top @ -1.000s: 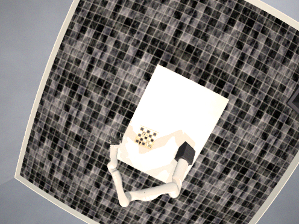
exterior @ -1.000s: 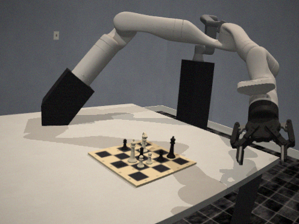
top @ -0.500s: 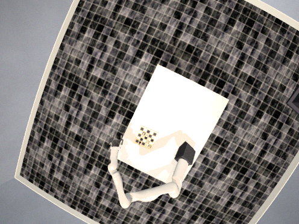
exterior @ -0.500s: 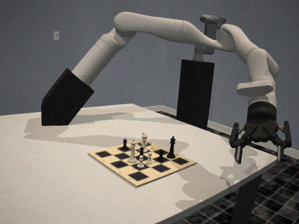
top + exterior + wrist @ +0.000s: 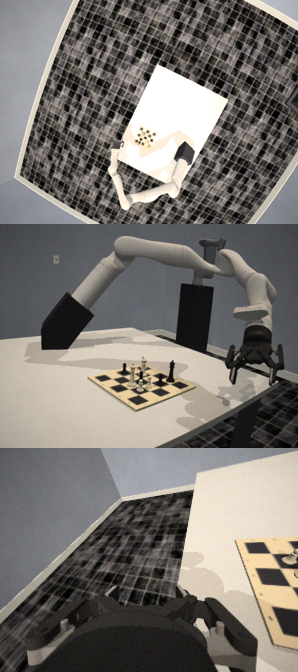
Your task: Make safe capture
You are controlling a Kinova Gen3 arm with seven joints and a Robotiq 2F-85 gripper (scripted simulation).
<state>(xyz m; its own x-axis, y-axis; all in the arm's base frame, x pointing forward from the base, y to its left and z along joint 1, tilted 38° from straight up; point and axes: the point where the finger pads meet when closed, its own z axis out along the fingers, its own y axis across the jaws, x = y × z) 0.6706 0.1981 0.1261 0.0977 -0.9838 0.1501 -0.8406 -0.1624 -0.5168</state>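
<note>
Now: the tall black piece 220 mm behind my hand, 70 mm to the right of it and 40 mm below it. The rest, counted from my hand: tall white piece 230 mm behind, 190 mm to the right, 40 mm below; board 240 mm behind, 160 mm to the right, 80 mm below.
</note>
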